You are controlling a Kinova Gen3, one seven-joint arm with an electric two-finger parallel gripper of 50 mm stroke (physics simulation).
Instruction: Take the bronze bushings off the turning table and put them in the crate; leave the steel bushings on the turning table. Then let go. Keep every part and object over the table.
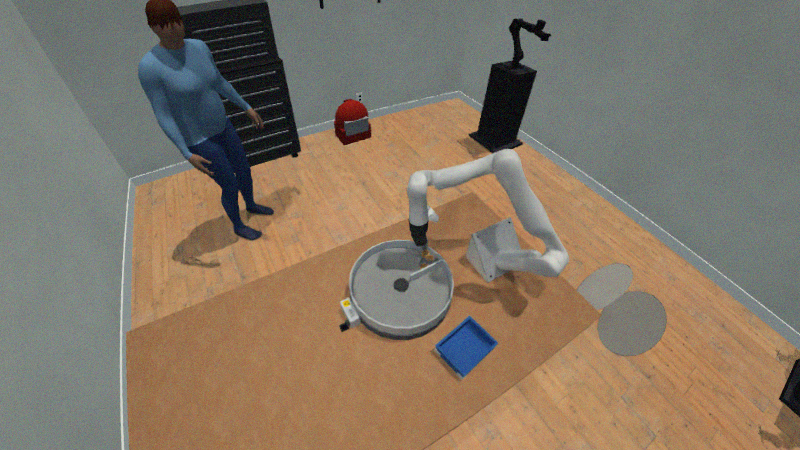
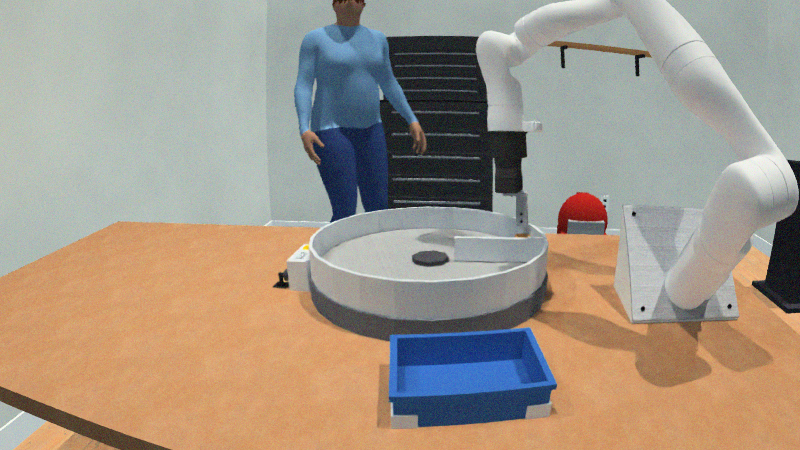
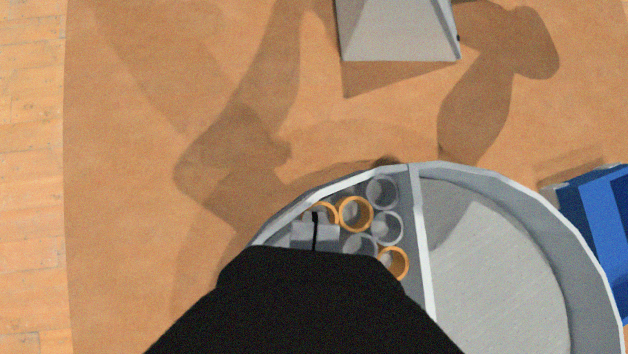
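Pixels of known places: gripper, between the fingertips: [image 1: 424,248] [image 2: 521,225] [image 3: 313,225]; arm's base, origin of its link: [image 1: 503,259] [image 2: 686,285].
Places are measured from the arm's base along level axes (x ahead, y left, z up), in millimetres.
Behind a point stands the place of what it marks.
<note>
My gripper [image 1: 426,250] @[x 302, y -207, z 46 mm] [image 2: 521,231] @[x 302, y -207, z 46 mm] [image 3: 313,225] @[x 302, y -207, z 46 mm] is shut at the leftmost bronze bushing [image 3: 328,205] @[x 289, y -190, z 27 mm] inside the turning table [image 1: 400,327] @[x 585, y 51, z 47 mm] [image 2: 427,293] @[x 459, y 88, z 30 mm] [image 3: 480,170] @[x 278, y -52, z 47 mm]; the fingers cover its near side, so the grip itself is hidden. A second bronze bushing [image 3: 371,215] @[x 304, y -152, z 27 mm] stands right beside it. A third bronze bushing [image 3: 406,262] @[x 350, y -126, z 27 mm] is near the divider, partly behind the gripper body. Steel bushings stand among them: one steel bushing [image 3: 395,193] @[x 287, y -126, z 26 mm] by the rim, another steel bushing [image 3: 401,227] @[x 319, y -126, z 27 mm] and a third steel bushing [image 3: 375,244] @[x 329, y -153, z 27 mm]. The blue crate [image 1: 481,359] @[x 389, y 291, z -1 mm] [image 2: 469,408] @[x 392, y 289, z -26 mm] [image 3: 595,220] @[x 375, y 224, z -46 mm] looks empty.
A straight divider [image 1: 426,269] @[x 354, y -116, z 39 mm] [image 2: 497,249] @[x 354, y -116, z 27 mm] [image 3: 422,240] @[x 328, y -119, z 47 mm] runs from near the hub [image 1: 401,284] @[x 473, y -121, z 11 mm] [image 2: 430,258] @[x 472, y -111, z 10 mm] to the turning table's raised rim. The arm's angled base [image 1: 495,249] @[x 25, y -44, z 40 mm] [image 2: 651,268] @[x 70, y -28, z 23 mm] [image 3: 400,42] @[x 113, y -69, z -11 mm] stands to the right. A small white box [image 1: 349,311] @[x 710, y -121, z 7 mm] [image 2: 298,271] @[x 705, y -78, z -12 mm] is at the left rim.
</note>
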